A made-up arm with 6 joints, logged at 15 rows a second.
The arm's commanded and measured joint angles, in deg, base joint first. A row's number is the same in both.
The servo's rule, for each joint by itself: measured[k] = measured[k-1] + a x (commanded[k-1-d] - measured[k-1]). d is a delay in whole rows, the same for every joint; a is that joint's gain. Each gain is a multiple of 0.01, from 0.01 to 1. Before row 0 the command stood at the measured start. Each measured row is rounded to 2 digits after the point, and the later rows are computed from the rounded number. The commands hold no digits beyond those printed.
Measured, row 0:
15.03, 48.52, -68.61, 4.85, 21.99, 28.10
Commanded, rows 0 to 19:
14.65, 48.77, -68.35, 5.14, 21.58, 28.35
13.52, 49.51, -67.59, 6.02, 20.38, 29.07
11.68, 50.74, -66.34, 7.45, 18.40, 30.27
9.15, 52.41, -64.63, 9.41, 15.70, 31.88
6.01, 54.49, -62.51, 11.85, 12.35, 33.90
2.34, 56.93, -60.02, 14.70, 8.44, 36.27
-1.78, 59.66, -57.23, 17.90, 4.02, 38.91
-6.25, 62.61, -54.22, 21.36, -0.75, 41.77
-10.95, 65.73, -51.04, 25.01, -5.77, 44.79
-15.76, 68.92, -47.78, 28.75, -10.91, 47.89
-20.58, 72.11, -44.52, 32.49, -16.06, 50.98
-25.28, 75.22, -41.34, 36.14, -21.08, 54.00
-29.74, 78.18, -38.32, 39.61, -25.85, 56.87
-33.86, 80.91, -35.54, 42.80, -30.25, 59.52
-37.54, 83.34, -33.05, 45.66, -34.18, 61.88
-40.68, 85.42, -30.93, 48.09, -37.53, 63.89
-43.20, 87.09, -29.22, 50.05, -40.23, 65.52
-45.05, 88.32, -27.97, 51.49, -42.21, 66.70
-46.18, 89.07, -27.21, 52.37, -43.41, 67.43
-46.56, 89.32, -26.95, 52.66, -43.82, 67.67
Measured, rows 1 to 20:
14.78, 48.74, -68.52, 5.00, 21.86, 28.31
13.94, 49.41, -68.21, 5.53, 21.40, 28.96
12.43, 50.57, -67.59, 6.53, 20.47, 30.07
10.23, 52.17, -66.61, 8.03, 18.99, 31.61
7.40, 54.19, -65.26, 10.02, 16.93, 33.56
4.01, 56.57, -63.53, 12.45, 14.30, 35.86
0.13, 59.26, -61.45, 15.28, 11.11, 38.45
-4.14, 62.17, -59.06, 18.44, 7.43, 41.27
-8.70, 65.27, -56.41, 21.86, 3.34, 44.26
-13.43, 68.45, -53.56, 25.44, -1.08, 47.35
-18.22, 71.63, -50.58, 29.11, -5.72, 50.44
-22.95, 74.75, -47.53, 32.77, -10.48, 53.47
-27.50, 77.73, -44.49, 36.33, -15.24, 56.36
-31.76, 80.50, -41.54, 39.69, -19.89, 59.05
-35.63, 82.97, -38.74, 42.79, -24.32, 61.46
-39.01, 85.10, -36.16, 45.55, -28.42, 63.53
-41.82, 86.83, -33.87, 47.89, -32.08, 65.22
-43.98, 88.13, -31.92, 49.76, -35.22, 66.48
-45.45, 88.95, -30.37, 51.12, -37.76, 67.29
-46.19, 89.27, -29.24, 51.92, -39.64, 67.61
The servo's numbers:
d 0
a 0.67 0.87 0.33 0.52 0.31 0.85

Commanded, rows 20 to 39:
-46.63, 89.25, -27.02, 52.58, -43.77, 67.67
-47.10, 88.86, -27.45, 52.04, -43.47, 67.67
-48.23, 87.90, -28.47, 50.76, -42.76, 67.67
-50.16, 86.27, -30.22, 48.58, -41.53, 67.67
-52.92, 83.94, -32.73, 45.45, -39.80, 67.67
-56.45, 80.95, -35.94, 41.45, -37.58, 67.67
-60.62, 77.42, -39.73, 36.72, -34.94, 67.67
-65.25, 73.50, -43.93, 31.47, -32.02, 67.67
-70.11, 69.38, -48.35, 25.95, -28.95, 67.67
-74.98, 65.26, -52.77, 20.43, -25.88, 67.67
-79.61, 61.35, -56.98, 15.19, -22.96, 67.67
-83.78, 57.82, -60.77, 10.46, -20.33, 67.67
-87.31, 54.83, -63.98, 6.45, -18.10, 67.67
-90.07, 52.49, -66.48, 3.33, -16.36, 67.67
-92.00, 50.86, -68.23, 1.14, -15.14, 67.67
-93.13, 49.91, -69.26, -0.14, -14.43, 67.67
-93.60, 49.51, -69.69, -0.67, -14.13, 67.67
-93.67, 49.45, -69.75, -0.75, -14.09, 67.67
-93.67, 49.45, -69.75, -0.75, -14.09, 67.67
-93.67, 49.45, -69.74, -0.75, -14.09, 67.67
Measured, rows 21 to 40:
-46.48, 89.25, -28.51, 52.26, -40.92, 67.66
-46.90, 88.91, -28.16, 52.15, -41.71, 67.67
-47.79, 88.03, -28.26, 51.43, -42.04, 67.67
-49.38, 86.50, -28.91, 49.95, -41.88, 67.67
-51.75, 84.27, -30.17, 47.61, -41.24, 67.67
-54.90, 81.38, -32.07, 44.41, -40.11, 67.67
-58.73, 77.93, -34.60, 40.41, -38.51, 67.67
-63.10, 74.08, -37.68, 35.76, -36.50, 67.67
-67.80, 69.99, -41.20, 30.66, -34.16, 67.67
-72.61, 65.87, -45.02, 25.34, -31.59, 67.67
-77.30, 61.94, -48.97, 20.06, -28.91, 67.67
-81.64, 58.36, -52.86, 15.07, -26.25, 67.67
-85.44, 55.29, -56.53, 10.59, -23.72, 67.67
-88.54, 52.85, -59.81, 6.81, -21.44, 67.67
-90.86, 51.12, -62.59, 3.86, -19.49, 67.67
-92.38, 50.07, -64.79, 1.78, -17.92, 67.67
-93.20, 49.58, -66.41, 0.51, -16.75, 67.67
-93.51, 49.47, -67.51, -0.15, -15.93, 67.67
-93.62, 49.45, -68.25, -0.46, -15.36, 67.67
-93.65, 49.45, -68.74, -0.61, -14.97, 67.67

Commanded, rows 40 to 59:
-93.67, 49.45, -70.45, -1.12, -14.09, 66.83
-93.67, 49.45, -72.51, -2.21, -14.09, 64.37
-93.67, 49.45, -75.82, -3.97, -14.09, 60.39
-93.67, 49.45, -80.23, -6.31, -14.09, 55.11
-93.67, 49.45, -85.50, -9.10, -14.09, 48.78
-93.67, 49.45, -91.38, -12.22, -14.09, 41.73
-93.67, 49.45, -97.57, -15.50, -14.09, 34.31
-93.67, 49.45, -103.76, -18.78, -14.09, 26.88
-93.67, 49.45, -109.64, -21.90, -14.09, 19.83
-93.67, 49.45, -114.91, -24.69, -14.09, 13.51
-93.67, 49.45, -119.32, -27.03, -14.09, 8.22
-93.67, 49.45, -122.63, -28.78, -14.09, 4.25
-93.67, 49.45, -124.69, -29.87, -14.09, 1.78
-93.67, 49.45, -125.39, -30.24, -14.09, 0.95
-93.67, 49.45, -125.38, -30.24, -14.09, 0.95
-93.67, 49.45, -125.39, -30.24, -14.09, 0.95
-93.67, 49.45, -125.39, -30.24, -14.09, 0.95
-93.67, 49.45, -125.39, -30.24, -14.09, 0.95
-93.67, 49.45, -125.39, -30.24, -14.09, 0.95
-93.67, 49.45, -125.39, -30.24, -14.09, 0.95
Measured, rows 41 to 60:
-93.66, 49.45, -69.30, -0.88, -14.70, 66.96
-93.67, 49.45, -70.36, -1.57, -14.51, 64.76
-93.67, 49.45, -72.16, -2.82, -14.38, 61.05
-93.67, 49.45, -74.82, -4.63, -14.29, 56.00
-93.67, 49.45, -78.34, -6.95, -14.23, 49.86
-93.67, 49.45, -82.64, -9.69, -14.19, 42.95
-93.67, 49.45, -87.57, -12.71, -14.16, 35.61
-93.67, 49.45, -92.91, -15.87, -14.14, 28.19
-93.67, 49.45, -98.43, -19.01, -14.12, 21.08
-93.67, 49.45, -103.87, -21.96, -14.11, 14.65
-93.67, 49.45, -108.97, -24.60, -14.10, 9.18
-93.67, 49.45, -113.48, -26.77, -14.10, 4.99
-93.67, 49.45, -117.18, -28.38, -14.10, 2.26
-93.67, 49.45, -119.89, -29.35, -14.10, 1.15
-93.67, 49.45, -121.70, -29.81, -14.10, 0.98
-93.67, 49.45, -122.92, -30.03, -14.10, 0.95
-93.67, 49.45, -123.74, -30.14, -14.10, 0.95
-93.67, 49.45, -124.28, -30.19, -14.10, 0.95
-93.67, 49.45, -124.65, -30.22, -14.10, 0.95
-93.67, 49.45, -124.89, -30.23, -14.10, 0.95

